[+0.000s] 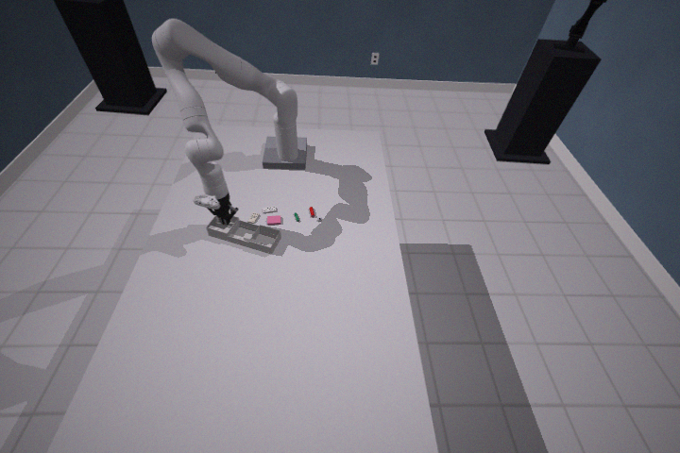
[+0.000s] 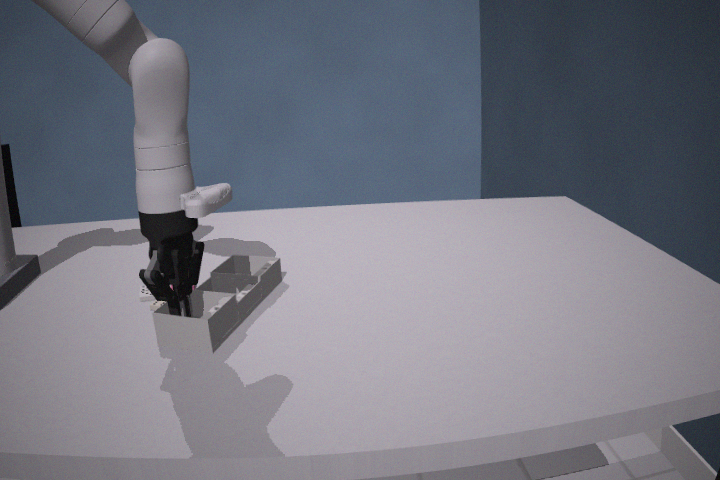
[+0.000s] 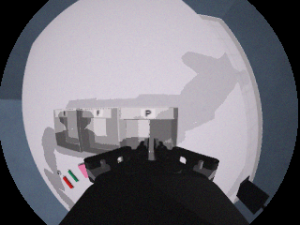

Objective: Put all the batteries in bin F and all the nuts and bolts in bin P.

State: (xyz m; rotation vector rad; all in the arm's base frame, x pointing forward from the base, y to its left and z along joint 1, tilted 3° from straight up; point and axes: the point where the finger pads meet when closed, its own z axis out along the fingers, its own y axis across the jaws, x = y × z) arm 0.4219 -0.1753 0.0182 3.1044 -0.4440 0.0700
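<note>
My hand is 40 mm short of the grey three-part bin, 80 mm to the right of it and 10 mm above it. Round my hand: pink block 40 mm behind, 170 mm to the left, 30 mm below; then green battery 70 mm behind, 260 mm to the left, 30 mm below; then cream domino-like tile 50 mm behind, 90 mm to the left, 30 mm below.
</note>
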